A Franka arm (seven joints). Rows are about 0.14 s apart.
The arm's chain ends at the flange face. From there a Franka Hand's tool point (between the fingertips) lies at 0.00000 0.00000 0.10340 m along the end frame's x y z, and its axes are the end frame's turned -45 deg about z.
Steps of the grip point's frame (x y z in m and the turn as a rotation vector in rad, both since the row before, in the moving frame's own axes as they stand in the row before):
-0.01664 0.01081 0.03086 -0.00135 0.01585 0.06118
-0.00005 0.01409 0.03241 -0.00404 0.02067 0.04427
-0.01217 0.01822 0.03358 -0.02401 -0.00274 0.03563
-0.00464 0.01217 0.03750 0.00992 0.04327 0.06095
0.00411 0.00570 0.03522 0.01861 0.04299 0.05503
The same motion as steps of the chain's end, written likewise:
-0.00541 0.02043 0.03087 0.01025 0.01216 0.06118
0.00809 0.01117 0.03243 0.01176 0.01747 0.04427
0.00276 0.01951 0.03361 -0.01892 0.01504 0.03563
0.00277 0.01570 0.03760 0.03761 0.02358 0.06095
0.00503 0.00558 0.03533 0.04356 0.01724 0.05503

